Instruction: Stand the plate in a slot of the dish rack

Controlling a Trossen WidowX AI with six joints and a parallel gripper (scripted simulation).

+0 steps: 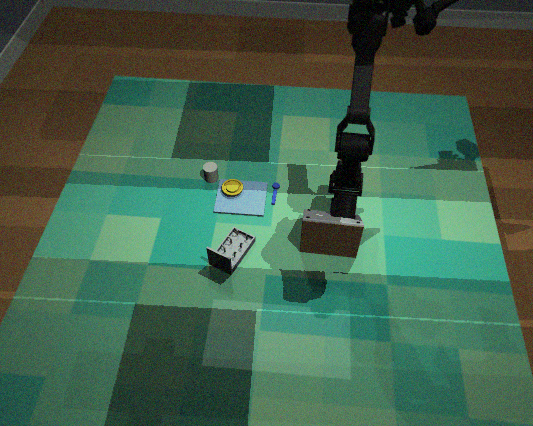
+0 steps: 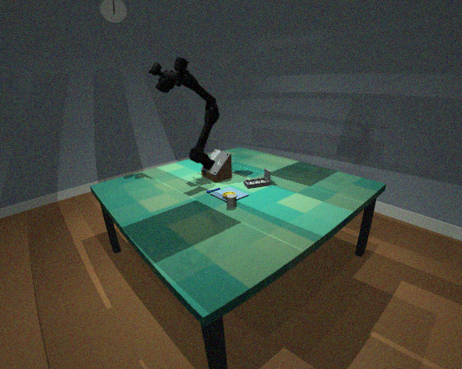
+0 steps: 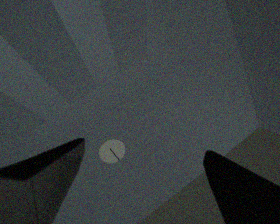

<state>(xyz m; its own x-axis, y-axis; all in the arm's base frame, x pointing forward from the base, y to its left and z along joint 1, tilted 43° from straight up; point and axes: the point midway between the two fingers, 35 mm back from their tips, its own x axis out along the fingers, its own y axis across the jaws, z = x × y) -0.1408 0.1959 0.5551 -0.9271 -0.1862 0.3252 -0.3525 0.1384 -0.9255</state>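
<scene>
The yellow plate is 610 mm below my gripper tip, 490 mm ahead of it and 150 mm to the left of it. Also, from my gripper tip: grey dish rack 600 mm below, 440 mm ahead, 370 mm to the left; beige cup 600 mm below, 570 mm ahead, 100 mm to the left; blue utensil 620 mm below, 360 mm ahead, 130 mm to the left.
</scene>
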